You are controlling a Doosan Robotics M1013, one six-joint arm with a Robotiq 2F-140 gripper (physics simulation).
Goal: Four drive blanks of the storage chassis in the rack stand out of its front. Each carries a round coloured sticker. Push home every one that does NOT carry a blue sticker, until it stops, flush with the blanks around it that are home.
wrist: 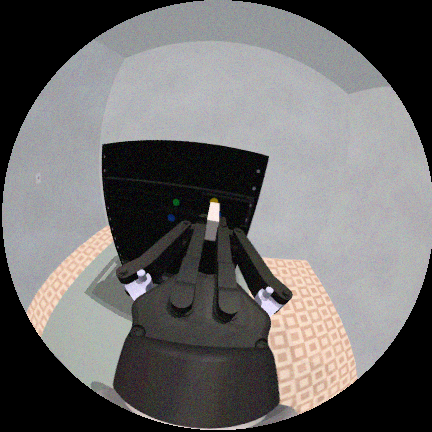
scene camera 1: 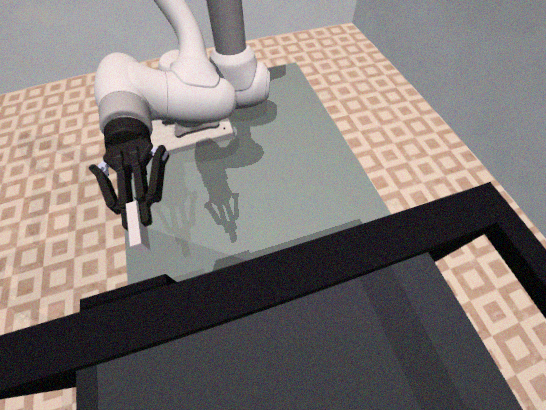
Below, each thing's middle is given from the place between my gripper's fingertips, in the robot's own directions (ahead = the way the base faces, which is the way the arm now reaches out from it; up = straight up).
The black rack [scene camera 1: 364,311] is 22 cm ahead of my hand, 17 cm below it and 15 cm to the left of it.
